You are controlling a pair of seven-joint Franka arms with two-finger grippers.
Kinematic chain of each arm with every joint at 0, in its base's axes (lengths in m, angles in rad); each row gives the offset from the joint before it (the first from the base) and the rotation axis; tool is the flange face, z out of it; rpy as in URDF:
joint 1: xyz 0 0 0.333 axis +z
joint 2: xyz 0 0 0 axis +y
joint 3: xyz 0 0 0.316 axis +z
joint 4: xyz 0.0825 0 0 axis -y
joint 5: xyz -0.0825 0 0.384 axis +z
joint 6: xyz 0 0 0 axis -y
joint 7: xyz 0.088 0 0 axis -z
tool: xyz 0 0 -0.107 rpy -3.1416 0 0
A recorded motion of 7 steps. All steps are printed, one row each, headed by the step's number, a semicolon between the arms.
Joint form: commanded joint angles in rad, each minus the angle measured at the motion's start. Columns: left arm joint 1, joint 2, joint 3, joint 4, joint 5, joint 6, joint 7; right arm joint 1, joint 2, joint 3, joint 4, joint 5, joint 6, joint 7.
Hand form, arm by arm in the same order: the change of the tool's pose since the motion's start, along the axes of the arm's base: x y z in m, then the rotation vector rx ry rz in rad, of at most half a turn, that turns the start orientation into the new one. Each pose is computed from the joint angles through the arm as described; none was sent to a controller.
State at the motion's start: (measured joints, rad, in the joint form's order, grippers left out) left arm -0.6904 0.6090 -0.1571 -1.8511 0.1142 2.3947 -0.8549; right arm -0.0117 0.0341 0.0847 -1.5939 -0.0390 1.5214 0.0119
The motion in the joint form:
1: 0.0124 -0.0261 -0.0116 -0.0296 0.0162 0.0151 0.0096; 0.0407 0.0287 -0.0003 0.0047 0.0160 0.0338 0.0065
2: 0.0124 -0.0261 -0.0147 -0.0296 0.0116 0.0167 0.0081; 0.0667 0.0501 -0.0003 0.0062 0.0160 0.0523 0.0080
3: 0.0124 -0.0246 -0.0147 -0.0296 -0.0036 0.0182 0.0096; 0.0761 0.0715 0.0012 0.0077 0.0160 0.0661 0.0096
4: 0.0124 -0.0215 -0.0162 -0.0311 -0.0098 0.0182 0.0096; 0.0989 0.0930 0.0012 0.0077 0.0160 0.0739 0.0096
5: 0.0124 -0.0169 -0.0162 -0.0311 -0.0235 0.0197 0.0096; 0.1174 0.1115 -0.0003 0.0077 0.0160 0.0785 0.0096
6: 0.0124 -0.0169 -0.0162 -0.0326 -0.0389 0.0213 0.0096; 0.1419 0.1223 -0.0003 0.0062 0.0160 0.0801 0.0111
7: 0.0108 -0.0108 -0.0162 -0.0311 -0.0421 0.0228 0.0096; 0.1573 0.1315 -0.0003 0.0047 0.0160 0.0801 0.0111
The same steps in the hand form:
1: -0.0033 0.0039 0.0067 -0.0062 -0.0132 -0.0218; 0.0093 0.0249 -0.0114 0.0186 -0.0084 0.0337
2: -0.0046 0.0025 0.0071 -0.0105 -0.0108 -0.0193; 0.0149 0.0402 -0.0215 0.0203 -0.0067 0.0585
3: -0.0047 0.0025 0.0062 -0.0165 -0.0029 -0.0089; 0.0206 0.0470 -0.0321 0.0214 -0.0004 0.0679
4: -0.0061 0.0024 0.0038 -0.0165 0.0042 -0.0055; 0.0242 0.0607 -0.0440 0.0216 0.0136 0.0907
5: -0.0066 0.0027 0.0011 -0.0199 0.0138 0.0053; 0.0268 0.0711 -0.0546 0.0209 0.0277 0.1076
6: -0.0069 0.0028 0.0007 -0.0258 0.0215 0.0172; 0.0262 0.0857 -0.0616 0.0197 0.0386 0.1305
7: -0.0078 0.0022 -0.0024 -0.0254 0.0259 0.0184; 0.0259 0.0949 -0.0677 0.0186 0.0494 0.1458

